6 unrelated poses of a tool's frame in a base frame.
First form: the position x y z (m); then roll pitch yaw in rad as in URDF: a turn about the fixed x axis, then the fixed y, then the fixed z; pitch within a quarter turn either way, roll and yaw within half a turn.
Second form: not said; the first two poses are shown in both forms.
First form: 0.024, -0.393, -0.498, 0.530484, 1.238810, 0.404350
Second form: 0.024, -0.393, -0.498, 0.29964, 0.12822, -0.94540, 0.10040, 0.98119, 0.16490
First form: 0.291, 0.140, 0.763, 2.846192, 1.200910, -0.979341
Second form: 0.291, 0.140, 0.763, 0.20157, -0.30010, -0.93237, -0.64283, -0.75874, 0.10524
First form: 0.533, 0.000, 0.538, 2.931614, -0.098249, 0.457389
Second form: 0.533, 0.000, 0.538, 0.89288, 0.43948, 0.09809, 0.41356, -0.88653, 0.20743
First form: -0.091, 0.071, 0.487, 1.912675, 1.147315, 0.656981
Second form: -0.091, 0.071, 0.487, 0.32540, 0.25097, -0.91166, 0.88486, 0.25909, 0.38715
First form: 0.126, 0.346, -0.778, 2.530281, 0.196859, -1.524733
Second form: 0.126, 0.346, -0.778, 0.04516, -0.97965, -0.19559, -0.81286, -0.14985, 0.56286
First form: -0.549, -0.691, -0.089, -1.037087, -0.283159, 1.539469
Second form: -0.549, -0.691, -0.089, 0.03007, 0.95971, 0.27939, -0.50095, 0.25635, -0.82664
